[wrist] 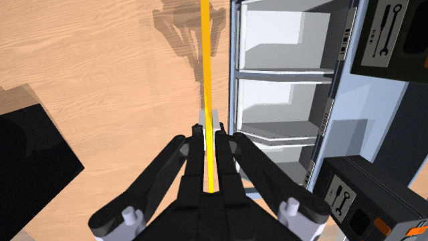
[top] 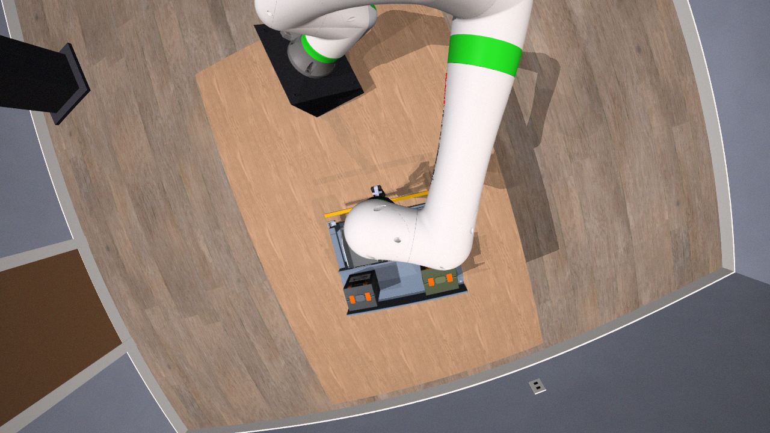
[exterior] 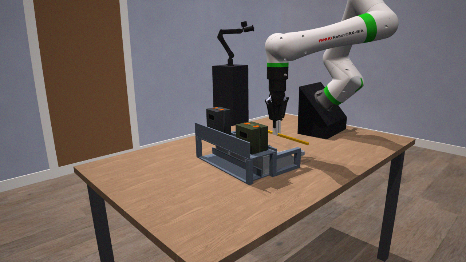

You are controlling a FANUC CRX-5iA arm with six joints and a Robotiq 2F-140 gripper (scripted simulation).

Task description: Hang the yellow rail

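The yellow rail lies 30 mm below my hand. The rest, counted from my hand: black box 190 mm ahead, 180 mm to the right, 40 mm above; then green box 260 mm ahead, 40 mm to the left, 30 mm above.
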